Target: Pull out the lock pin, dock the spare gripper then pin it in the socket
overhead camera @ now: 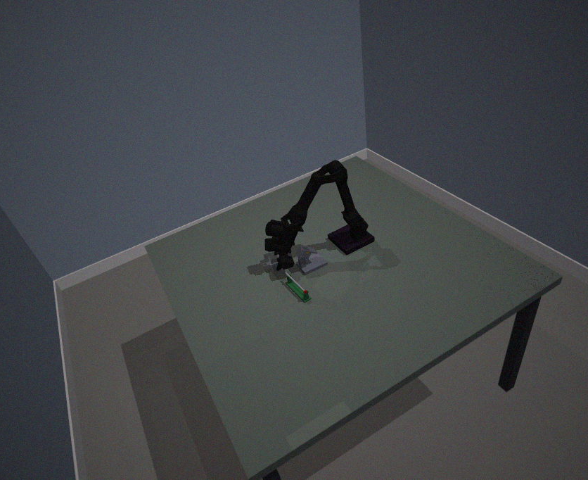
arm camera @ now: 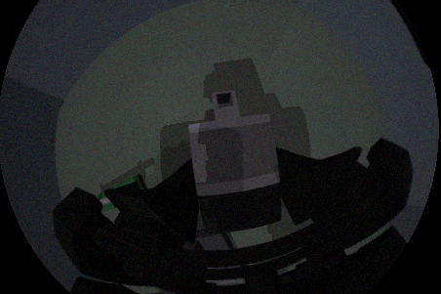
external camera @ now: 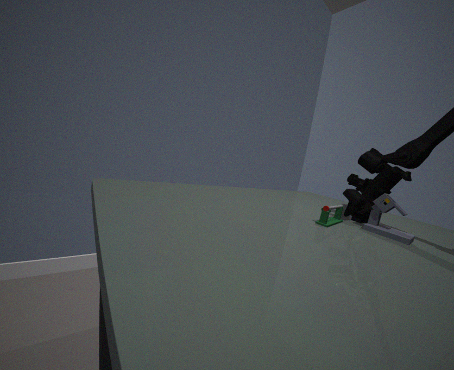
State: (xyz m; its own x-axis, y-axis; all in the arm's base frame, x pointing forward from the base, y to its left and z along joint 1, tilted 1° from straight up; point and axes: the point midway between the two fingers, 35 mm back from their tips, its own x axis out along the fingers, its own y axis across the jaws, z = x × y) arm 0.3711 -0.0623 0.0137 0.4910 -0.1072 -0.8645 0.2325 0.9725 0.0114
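My gripper tip is now 120 mm past the grey mount, 80 mm to the right of it and 50 mm below it. From my gripper tip the other things lie so: green cradle 190 mm to the left, 20 mm above, 10 mm behind; then spare gripper 20 mm above.
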